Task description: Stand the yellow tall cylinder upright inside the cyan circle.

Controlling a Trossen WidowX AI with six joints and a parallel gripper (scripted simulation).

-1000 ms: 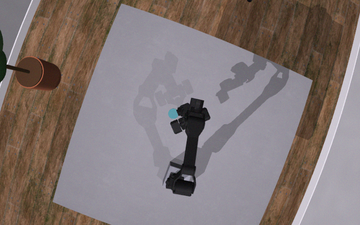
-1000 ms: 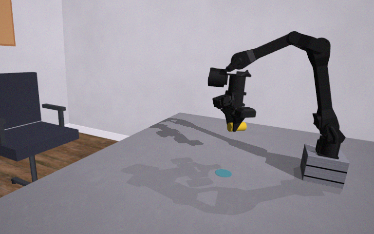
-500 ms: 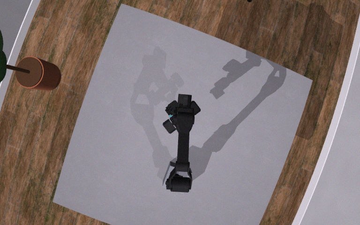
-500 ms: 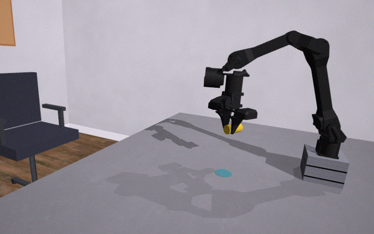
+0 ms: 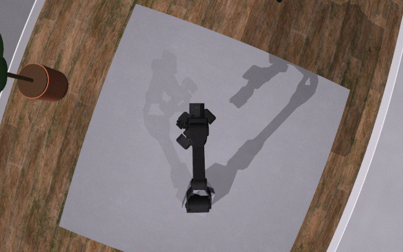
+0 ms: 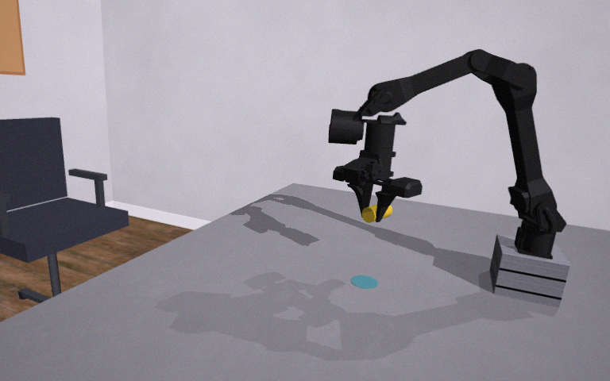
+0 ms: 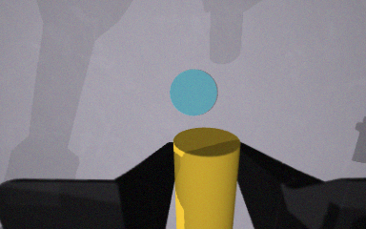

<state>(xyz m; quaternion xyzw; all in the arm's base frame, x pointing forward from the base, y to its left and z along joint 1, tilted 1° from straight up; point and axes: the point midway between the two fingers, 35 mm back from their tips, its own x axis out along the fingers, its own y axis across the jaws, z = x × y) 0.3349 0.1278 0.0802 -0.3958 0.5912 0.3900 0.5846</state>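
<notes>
My gripper is now 18 cm above the cyan circle. Round my hand: yellow cylinder (2 cm to the right, 2 cm below, 1 cm behind).
</notes>
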